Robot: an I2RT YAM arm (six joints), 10 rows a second.
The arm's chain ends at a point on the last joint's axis. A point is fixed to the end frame.
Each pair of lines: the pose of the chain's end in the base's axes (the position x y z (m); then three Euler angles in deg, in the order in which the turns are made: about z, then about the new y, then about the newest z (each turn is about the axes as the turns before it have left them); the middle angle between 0 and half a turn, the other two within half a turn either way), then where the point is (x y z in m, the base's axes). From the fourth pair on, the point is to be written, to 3 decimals.
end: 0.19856, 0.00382, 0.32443, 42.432, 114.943, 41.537
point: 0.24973 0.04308 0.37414
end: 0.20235, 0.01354, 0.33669, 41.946, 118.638, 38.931
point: 0.25400 0.05692 0.38231
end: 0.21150, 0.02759, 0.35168, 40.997, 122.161, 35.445
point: 0.26299 0.07518 0.39307
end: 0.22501, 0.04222, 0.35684, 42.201, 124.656, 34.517
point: 0.276 0.093 0.395
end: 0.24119, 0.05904, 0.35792, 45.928, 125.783, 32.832
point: 0.288 0.115 0.395
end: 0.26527, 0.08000, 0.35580, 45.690, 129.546, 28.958
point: 0.310 0.140 0.387
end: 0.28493, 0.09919, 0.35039, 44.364, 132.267, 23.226
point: 0.326 0.164 0.377
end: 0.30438, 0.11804, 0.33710, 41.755, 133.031, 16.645
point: 0.342 0.186 0.361
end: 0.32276, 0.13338, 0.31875, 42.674, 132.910, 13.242
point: 0.356 0.204 0.342
